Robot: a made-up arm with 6 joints. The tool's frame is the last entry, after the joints.
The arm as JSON. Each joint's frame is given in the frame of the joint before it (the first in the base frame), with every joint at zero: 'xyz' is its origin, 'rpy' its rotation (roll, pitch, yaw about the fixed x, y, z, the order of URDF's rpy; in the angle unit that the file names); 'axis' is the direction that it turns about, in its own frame. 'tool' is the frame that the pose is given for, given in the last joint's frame.
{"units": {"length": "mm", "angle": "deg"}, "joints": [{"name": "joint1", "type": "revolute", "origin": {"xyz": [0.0, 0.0, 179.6], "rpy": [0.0, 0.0, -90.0]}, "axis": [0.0, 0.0, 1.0]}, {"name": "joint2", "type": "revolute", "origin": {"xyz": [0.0, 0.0, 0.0], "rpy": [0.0, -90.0, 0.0]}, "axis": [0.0, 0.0, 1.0]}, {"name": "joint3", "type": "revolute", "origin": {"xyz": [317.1, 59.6, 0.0], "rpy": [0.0, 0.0, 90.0]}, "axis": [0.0, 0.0, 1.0]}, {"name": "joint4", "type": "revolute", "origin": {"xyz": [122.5, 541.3, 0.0], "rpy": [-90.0, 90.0, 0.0]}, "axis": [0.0, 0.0, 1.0]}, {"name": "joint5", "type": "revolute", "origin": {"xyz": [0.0, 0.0, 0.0], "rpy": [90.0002, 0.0, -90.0]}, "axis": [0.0, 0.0, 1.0]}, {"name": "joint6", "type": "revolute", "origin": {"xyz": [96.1, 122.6, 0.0], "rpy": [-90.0, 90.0, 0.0]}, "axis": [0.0, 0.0, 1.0]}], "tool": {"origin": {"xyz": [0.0, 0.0, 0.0], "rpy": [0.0, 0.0, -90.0]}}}
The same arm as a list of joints. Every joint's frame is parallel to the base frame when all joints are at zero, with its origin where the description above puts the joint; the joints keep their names.
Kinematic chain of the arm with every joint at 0, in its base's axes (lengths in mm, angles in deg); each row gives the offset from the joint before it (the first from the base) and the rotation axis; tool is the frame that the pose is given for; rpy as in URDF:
joint1: xyz 0 0 179.6 axis +z
joint2: xyz 0 0 0 axis +y
joint3: xyz 59.6 0 317.1 axis +y
joint4: xyz 122.5 0 -541.3 axis -z
joint5: xyz 0 0 0 axis +y
joint6: xyz 96.1 0 -122.6 axis -z
tool: xyz 0 0 0 rpy -180 0 0

